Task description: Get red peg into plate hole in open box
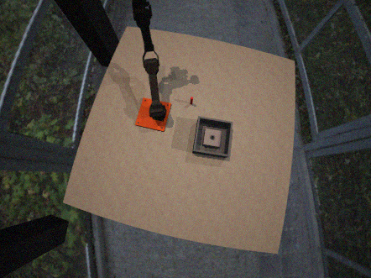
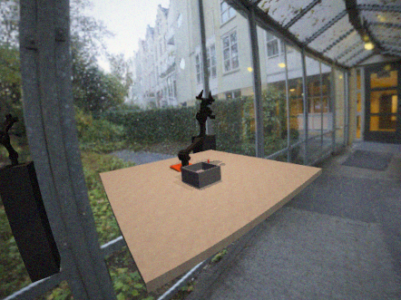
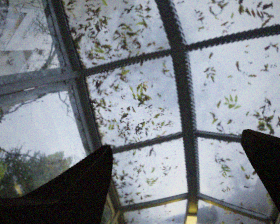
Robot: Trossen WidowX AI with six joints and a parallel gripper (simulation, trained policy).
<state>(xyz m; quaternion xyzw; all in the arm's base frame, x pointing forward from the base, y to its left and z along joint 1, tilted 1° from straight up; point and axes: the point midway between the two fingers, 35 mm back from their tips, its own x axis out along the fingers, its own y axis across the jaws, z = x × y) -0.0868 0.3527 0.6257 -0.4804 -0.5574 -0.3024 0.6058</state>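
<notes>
Now: gripper tip 64 cm above the red peg, 24 cm short of it and 23 cm to the left of it. Round my gripper tip: grey plate: 63 cm below, 43 cm to the right, 40 cm ahead; dark grey box: 65 cm below, 43 cm to the right, 40 cm ahead.
</notes>
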